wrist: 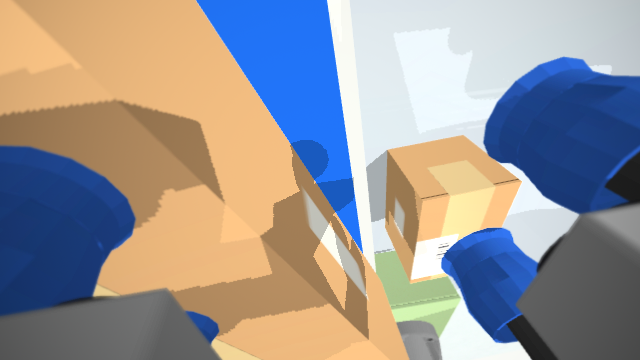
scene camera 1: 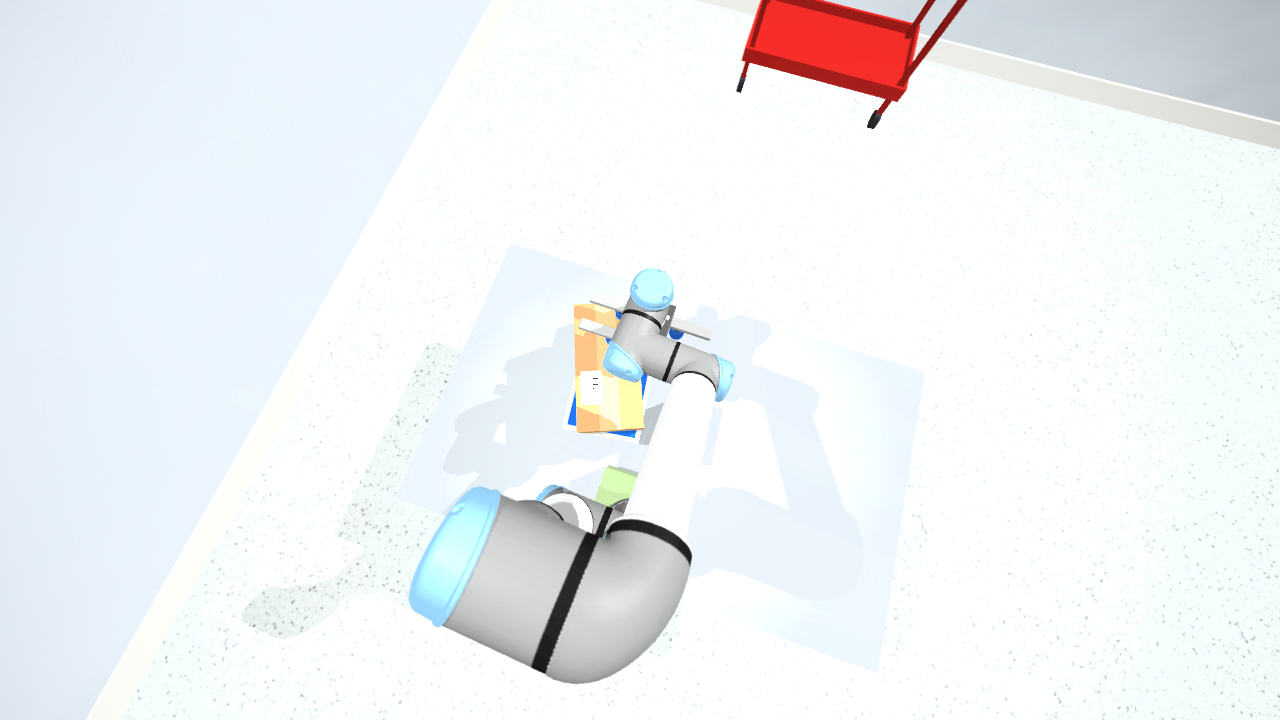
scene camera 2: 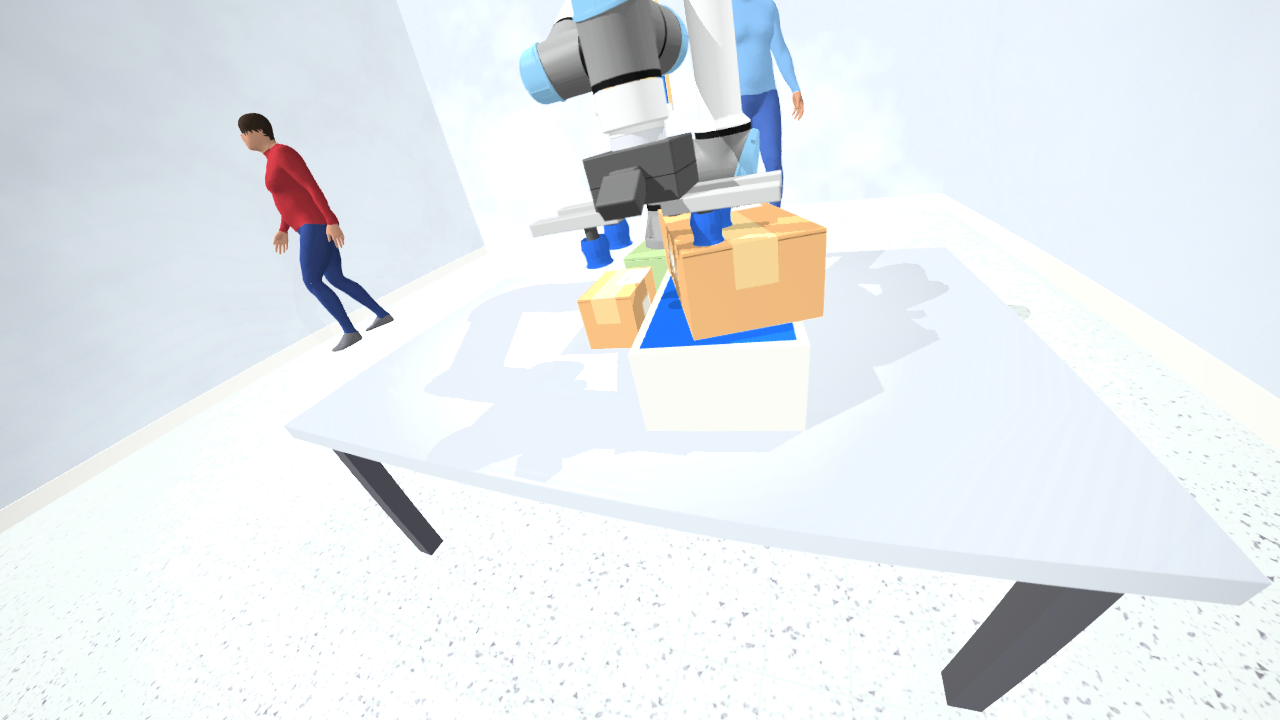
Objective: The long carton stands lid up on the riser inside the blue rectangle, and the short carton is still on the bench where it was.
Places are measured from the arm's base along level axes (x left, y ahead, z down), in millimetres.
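Pixels of known places: end effector, tool point: (wrist: 331, 227) (scene camera 2: 660, 248).
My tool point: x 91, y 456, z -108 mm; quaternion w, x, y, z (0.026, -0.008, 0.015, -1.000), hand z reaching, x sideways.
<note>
Ahead of a thing's pixels: the offset from my tool point to its top centre. Level surfaces: height alone.
The long brown carton {dx +68, dy -92, dz -13 mm} (scene camera 1: 609, 397) (scene camera 2: 752, 277) (wrist: 156, 178) is lid up over the blue rectangle {dx +59, dy -79, dz +91 mm} (scene camera 2: 666, 326) (wrist: 277, 67) on the white riser {dx +59, dy -79, dz +91 mm} (scene camera 2: 716, 389). It sits slightly tilted, its near end overhanging the blue area a little. My suction gripper (scene camera 1: 640, 326) (scene camera 2: 657, 235) (wrist: 313, 201) is above it, with the cups on one side pressed on the carton's lid and the other cups over open air. The short brown carton {dx -155, dy -188, dz +108 mm} (scene camera 2: 613, 309) (wrist: 447, 196) stands upright on the bench {dz +211 mm} (scene camera 2: 895, 447) beside the riser. The arm hides it in the overhead view.
A green pad (scene camera 1: 616, 483) (scene camera 2: 646, 257) (wrist: 411, 286) lies on the bench behind the short carton. A red cart (scene camera 1: 832, 40) stands far off on the floor. A person in red (scene camera 2: 305, 223) walks at the left; a person in blue (scene camera 2: 760, 80) stands behind the arm.
</note>
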